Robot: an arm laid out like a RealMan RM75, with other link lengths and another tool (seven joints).
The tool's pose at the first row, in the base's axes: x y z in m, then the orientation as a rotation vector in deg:
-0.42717, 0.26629, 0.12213, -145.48, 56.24, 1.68
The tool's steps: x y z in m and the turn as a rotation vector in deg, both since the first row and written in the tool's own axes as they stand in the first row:
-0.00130, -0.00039, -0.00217, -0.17, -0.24, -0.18
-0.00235, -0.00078, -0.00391, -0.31, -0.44, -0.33
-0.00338, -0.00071, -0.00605, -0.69, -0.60, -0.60
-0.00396, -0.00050, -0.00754, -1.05, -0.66, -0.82
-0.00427, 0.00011, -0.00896, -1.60, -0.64, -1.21
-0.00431, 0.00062, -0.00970, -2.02, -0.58, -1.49
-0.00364, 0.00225, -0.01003, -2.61, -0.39, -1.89
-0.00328, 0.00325, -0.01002, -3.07, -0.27, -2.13
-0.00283, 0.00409, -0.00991, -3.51, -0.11, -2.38
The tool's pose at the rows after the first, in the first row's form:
-0.42817, 0.26654, 0.12447, -145.66, 55.96, 2.02
-0.42893, 0.26680, 0.12638, -145.81, 55.72, 2.30
-0.43002, 0.26658, 0.12848, -146.24, 55.40, 2.61
-0.43078, 0.26623, 0.12986, -146.66, 55.17, 2.81
-0.43159, 0.26548, 0.13098, -147.34, 54.80, 2.94
-0.43205, 0.26488, 0.13147, -147.87, 54.55, 3.00
-0.43264, 0.26324, 0.13106, -148.65, 54.23, 2.94
-0.43302, 0.26235, 0.13061, -149.21, 54.06, 2.95
-0.43321, 0.26154, 0.13013, -149.77, 53.89, 2.89

